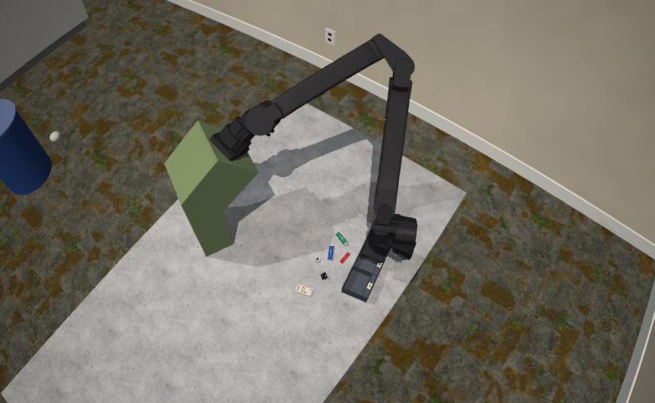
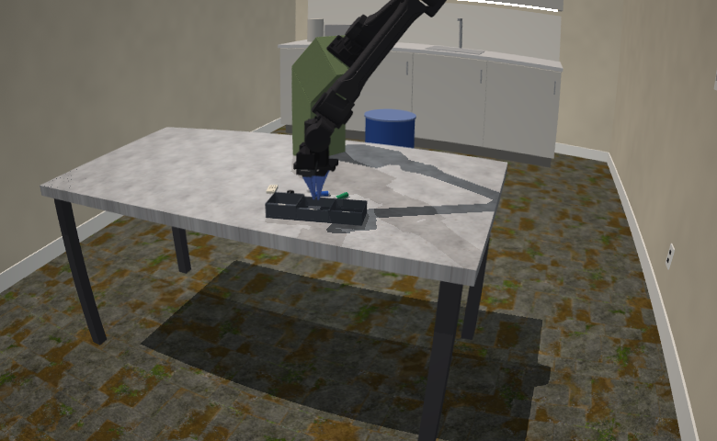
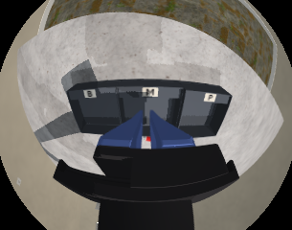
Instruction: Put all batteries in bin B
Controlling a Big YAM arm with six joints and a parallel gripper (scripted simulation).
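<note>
Now: hand 40 mm above the dark three-compartment bin, 10 mm to the left of it and 10 mm past it. From my hand the other things lie so: green battery 130 mm behind, 50 mm below, 10 mm to the left; red battery 80 mm behind, 50 mm below, 40 mm to the right; blue battery 130 mm behind, 60 mm to the right, 50 mm below.
</note>
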